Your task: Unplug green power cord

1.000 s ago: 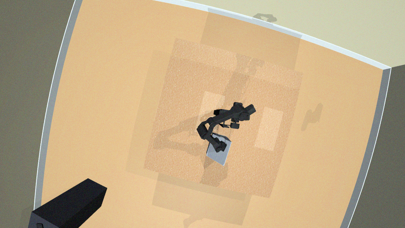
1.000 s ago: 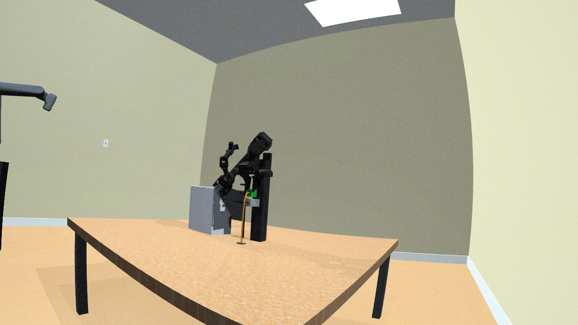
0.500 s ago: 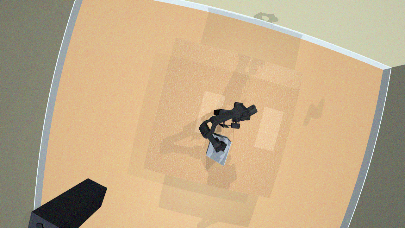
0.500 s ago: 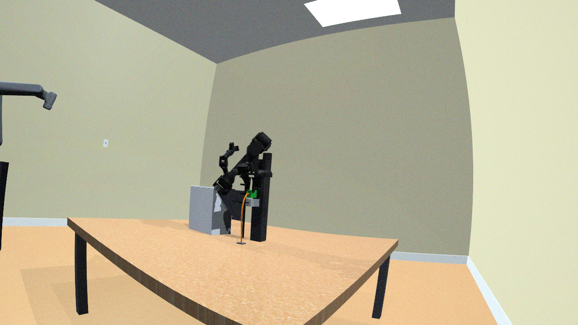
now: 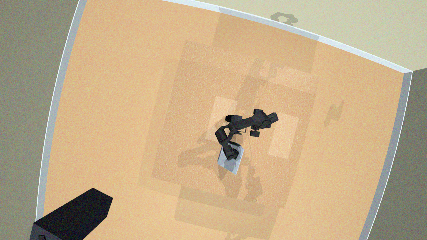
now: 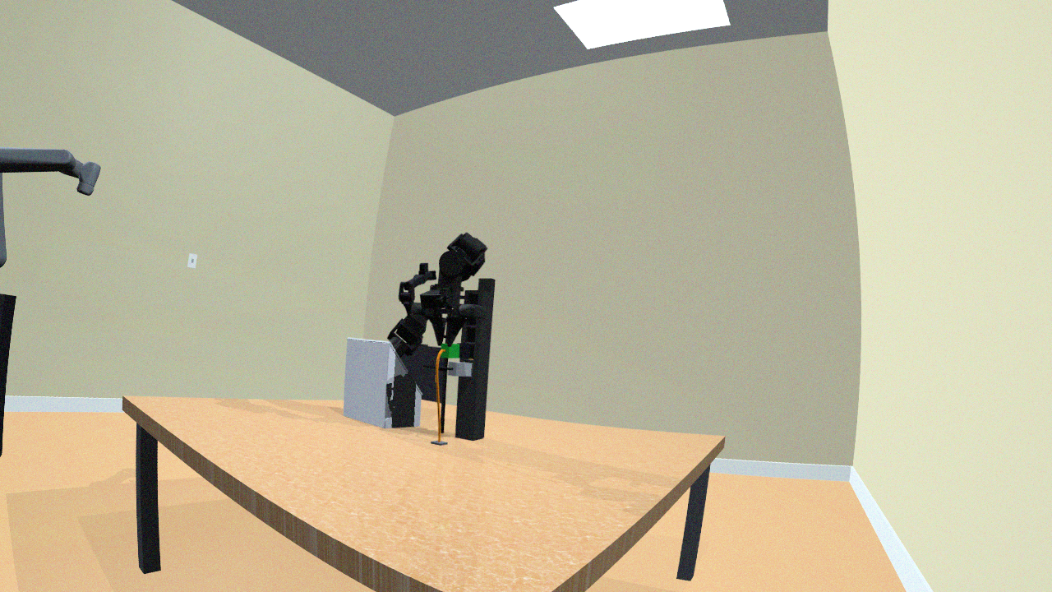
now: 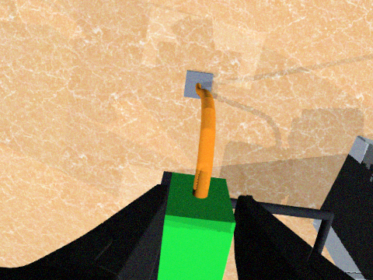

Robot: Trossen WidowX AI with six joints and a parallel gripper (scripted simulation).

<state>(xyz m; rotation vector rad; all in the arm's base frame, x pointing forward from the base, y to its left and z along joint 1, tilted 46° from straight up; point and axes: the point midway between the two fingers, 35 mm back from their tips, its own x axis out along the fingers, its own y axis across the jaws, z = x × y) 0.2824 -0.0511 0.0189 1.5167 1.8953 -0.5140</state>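
My gripper tip is 40 mm to the right of the green plug and 10 mm past it.
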